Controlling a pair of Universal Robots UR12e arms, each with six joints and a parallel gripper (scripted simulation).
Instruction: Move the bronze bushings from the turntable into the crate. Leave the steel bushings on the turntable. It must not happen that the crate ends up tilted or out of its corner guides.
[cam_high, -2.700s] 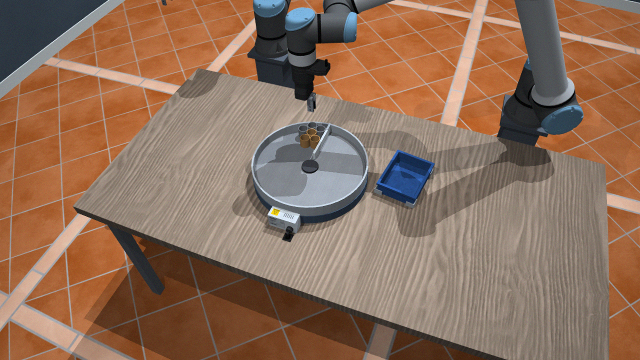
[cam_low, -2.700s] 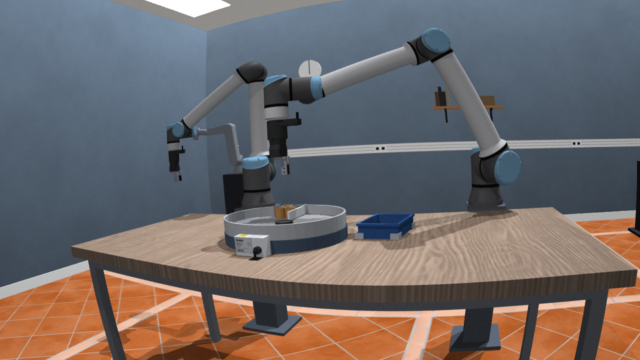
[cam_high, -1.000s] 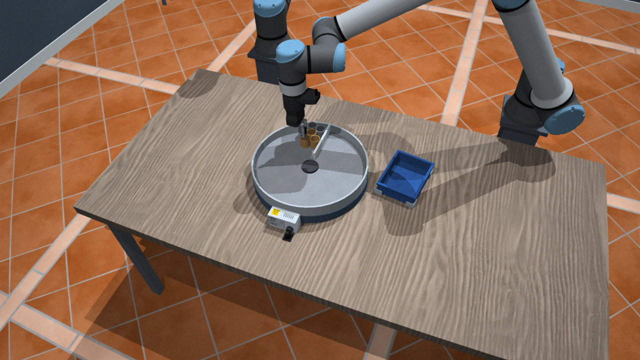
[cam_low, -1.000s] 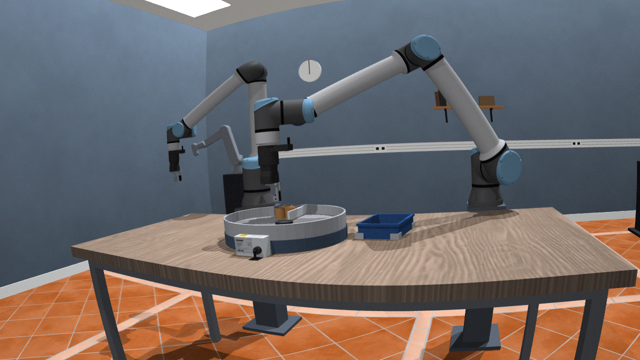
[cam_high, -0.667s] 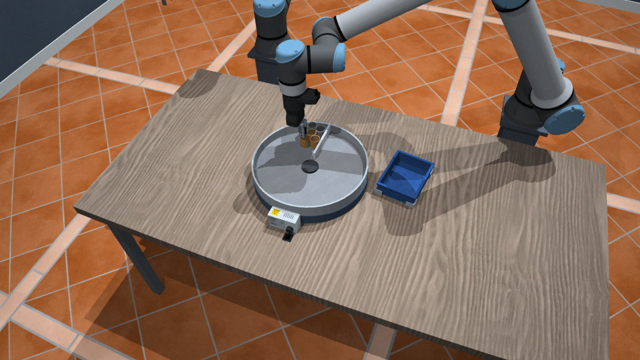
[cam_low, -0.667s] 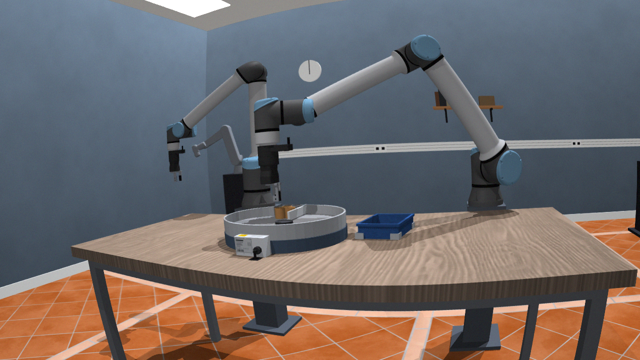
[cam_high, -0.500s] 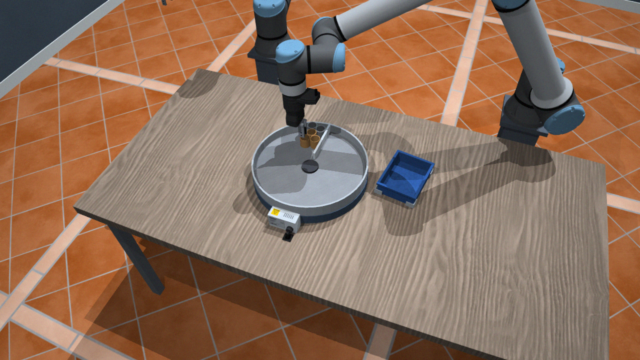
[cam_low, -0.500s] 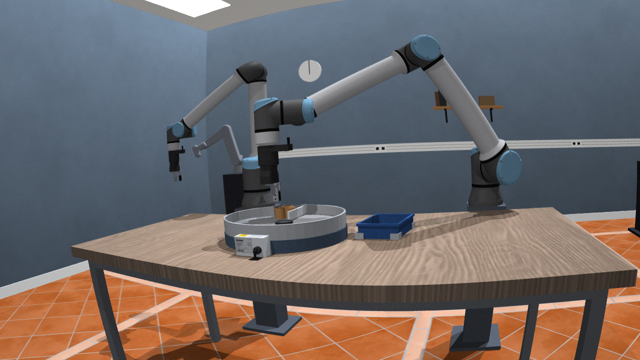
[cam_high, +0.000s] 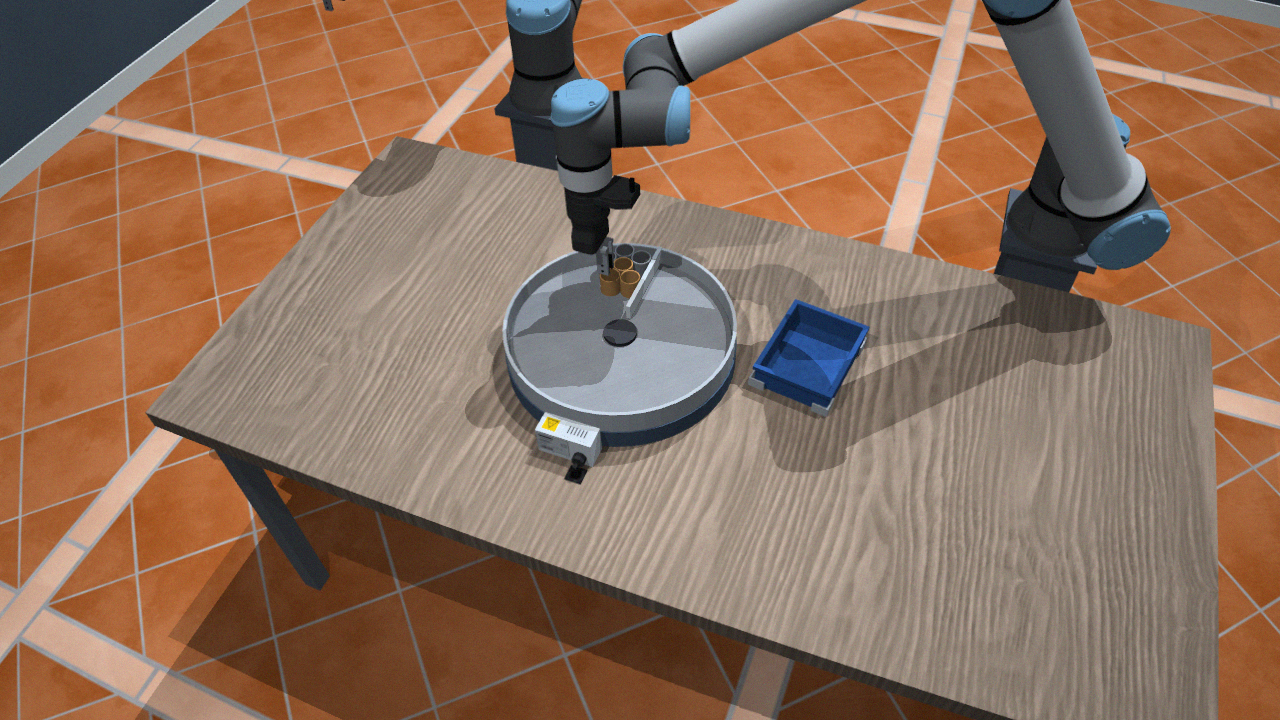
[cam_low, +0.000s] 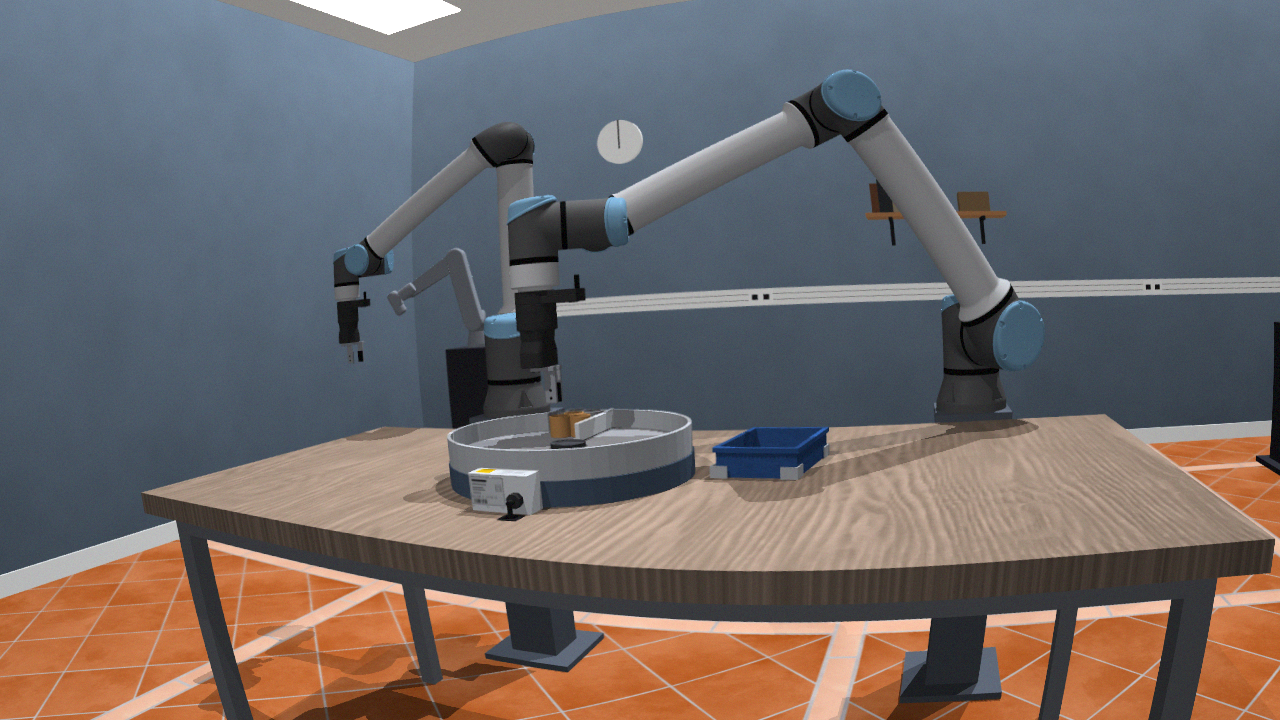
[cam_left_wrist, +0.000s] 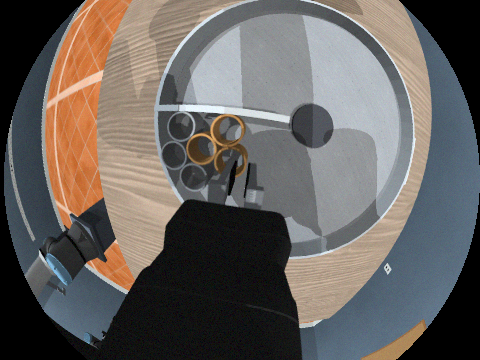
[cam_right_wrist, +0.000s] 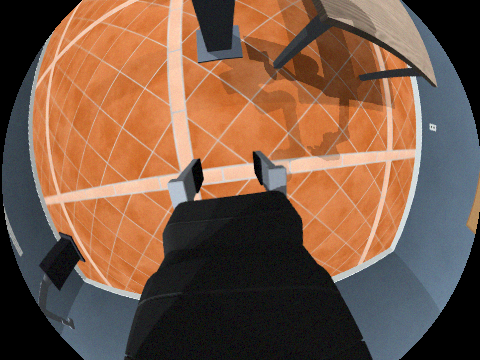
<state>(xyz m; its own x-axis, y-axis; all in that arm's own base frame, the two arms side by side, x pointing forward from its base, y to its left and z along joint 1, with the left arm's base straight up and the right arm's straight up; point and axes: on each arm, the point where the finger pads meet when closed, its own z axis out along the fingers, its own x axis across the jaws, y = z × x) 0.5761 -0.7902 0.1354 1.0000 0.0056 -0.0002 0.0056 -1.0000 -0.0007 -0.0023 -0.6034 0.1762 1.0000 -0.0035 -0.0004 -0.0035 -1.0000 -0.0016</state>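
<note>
My left gripper is now 390 mm to the right of the blue crate, 110 mm above it and 40 mm past it.
</note>
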